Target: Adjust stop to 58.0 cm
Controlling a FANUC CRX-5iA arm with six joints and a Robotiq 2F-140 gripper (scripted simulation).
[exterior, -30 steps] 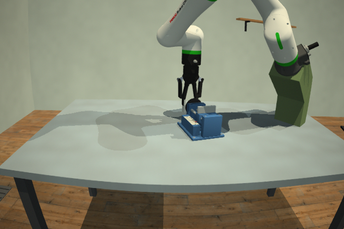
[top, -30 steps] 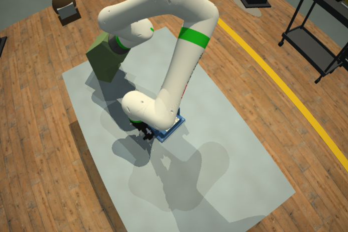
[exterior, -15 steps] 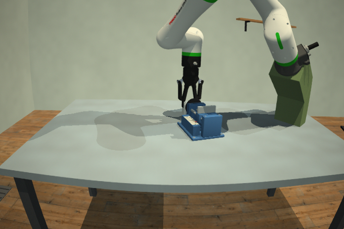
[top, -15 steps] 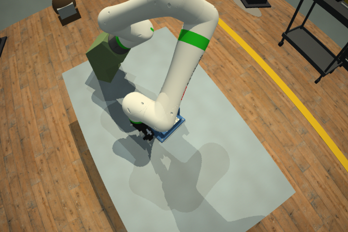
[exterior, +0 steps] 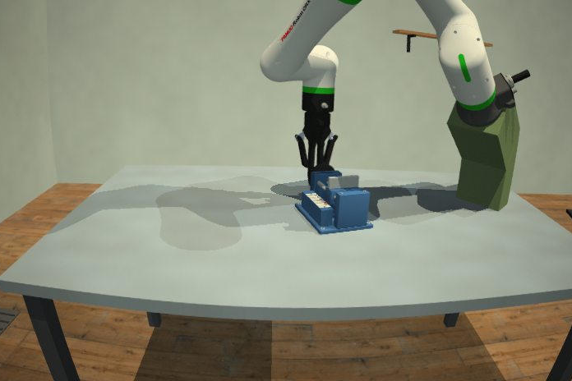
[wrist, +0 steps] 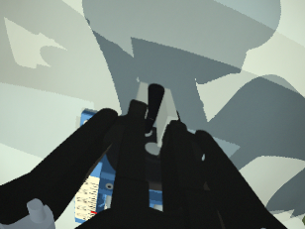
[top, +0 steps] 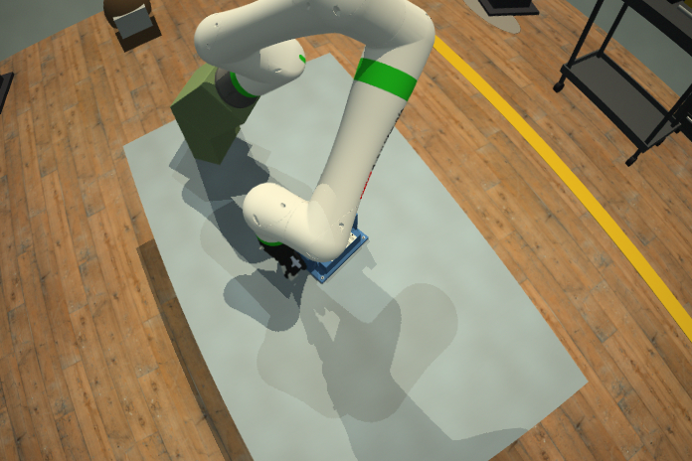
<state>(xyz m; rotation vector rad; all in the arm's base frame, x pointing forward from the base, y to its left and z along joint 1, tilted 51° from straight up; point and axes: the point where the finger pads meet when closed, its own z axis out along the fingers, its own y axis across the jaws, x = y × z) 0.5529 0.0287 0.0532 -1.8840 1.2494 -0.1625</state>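
The black handwheel is 10 mm to the left of my hand, 10 mm below it and 10 mm behind it. From my hand the other things lie so: stop block 150 mm to the left, 100 mm behind, 30 mm above.
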